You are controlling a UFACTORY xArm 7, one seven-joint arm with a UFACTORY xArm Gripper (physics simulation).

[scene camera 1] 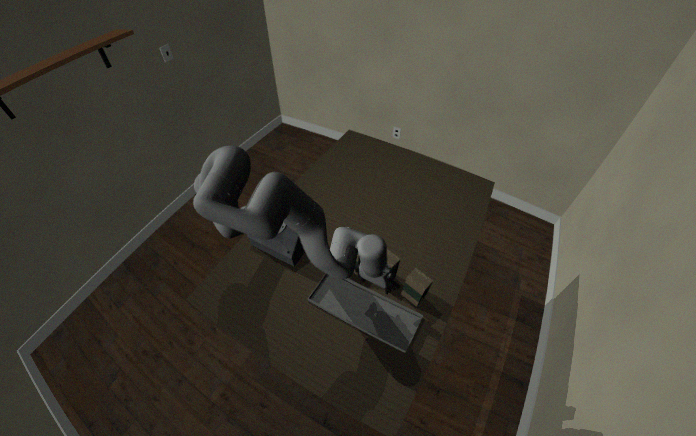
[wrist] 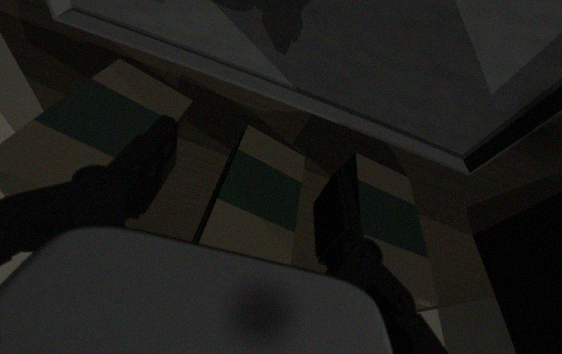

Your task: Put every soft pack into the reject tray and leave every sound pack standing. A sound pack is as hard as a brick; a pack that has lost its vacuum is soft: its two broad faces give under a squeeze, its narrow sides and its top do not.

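Frame: origin at the arm's base, x back, y right, z up, level; centimetres.
Where they show: gripper, between the fingertips: [scene camera 1: 376,284] [wrist: 254,165].
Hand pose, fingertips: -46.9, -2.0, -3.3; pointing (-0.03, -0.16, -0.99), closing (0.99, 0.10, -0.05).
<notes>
After its pixels a point has its place, as x, y, z.
Three tan packs with green bands stand in a row. The left pack [wrist: 95,117] {-59.2, -8.7, -7.3} [scene camera 1: 417,286] {-59.0, -8.7, -1.5} shows at the right end in the scene view. The middle pack [wrist: 260,190] {-44.7, -9.5, -7.4} stands between the spread fingers in the wrist view. The right pack [wrist: 392,217] {-32.2, -6.2, -7.8} is partly covered by the right finger. A pack [scene camera 1: 392,259] {-46.5, -12.3, -0.8} shows partly behind the wrist in the scene view; I cannot tell which. My gripper [wrist: 254,165] {-46.9, -2.0, -3.3} is open and empty, above the row. The grey reject tray [scene camera 1: 356,326] {-48.4, 11.4, -13.2} [wrist: 300,101] {-44.7, -3.0, -13.3} lies beside the row. Softness cannot be seen.
The arm [scene camera 1: 308,236] {-35.4, 13.9, 33.0} reaches over the brown mat [scene camera 1: 410,179] {-25.9, -67.1, -14.8} from a grey base box [scene camera 1: 274,247] {-5.1, 7.0, -7.3}. The arm hides part of the row in the scene view. Shadows fall across the tray. Walls stand around the wooden floor.
</notes>
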